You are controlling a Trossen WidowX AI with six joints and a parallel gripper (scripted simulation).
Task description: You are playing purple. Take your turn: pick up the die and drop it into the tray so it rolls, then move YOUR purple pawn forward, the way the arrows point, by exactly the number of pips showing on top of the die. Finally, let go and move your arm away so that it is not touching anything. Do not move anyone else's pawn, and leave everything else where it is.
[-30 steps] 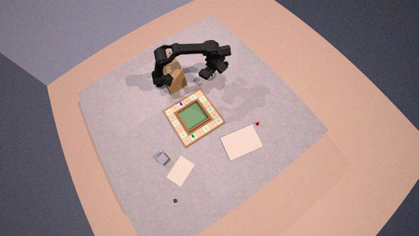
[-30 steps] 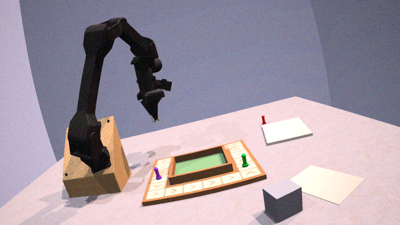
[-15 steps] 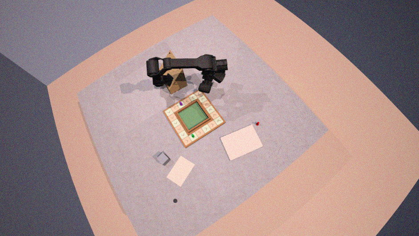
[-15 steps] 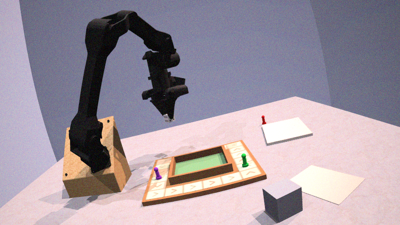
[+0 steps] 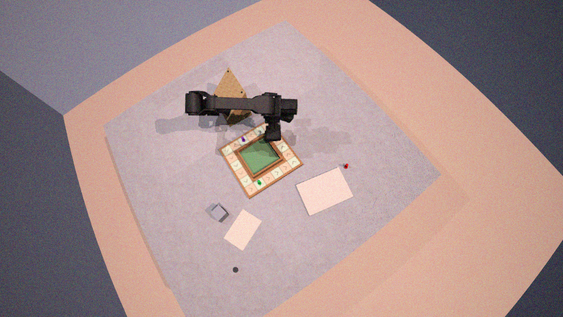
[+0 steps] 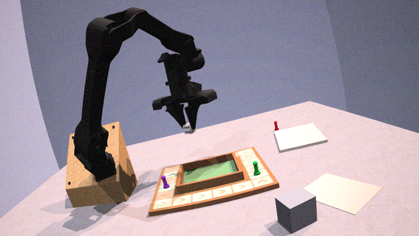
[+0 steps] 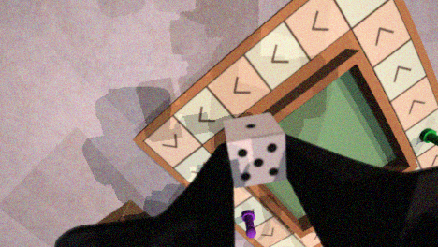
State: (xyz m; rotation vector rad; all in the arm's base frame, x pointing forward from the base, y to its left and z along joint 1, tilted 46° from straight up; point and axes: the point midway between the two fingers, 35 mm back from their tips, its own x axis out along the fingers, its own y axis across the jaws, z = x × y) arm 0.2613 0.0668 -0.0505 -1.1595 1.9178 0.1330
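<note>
Right now the purple pawn is 100 mm behind my gripper tip, 120 mm to the right of it and 90 mm below it. Also, from my gripper tip: white slab: 330 mm ahead, 110 mm below; then green tray: 10 mm ahead, 110 mm to the right, 110 mm below; then green pawn: 110 mm ahead, 190 mm to the right, 90 mm below.
</note>
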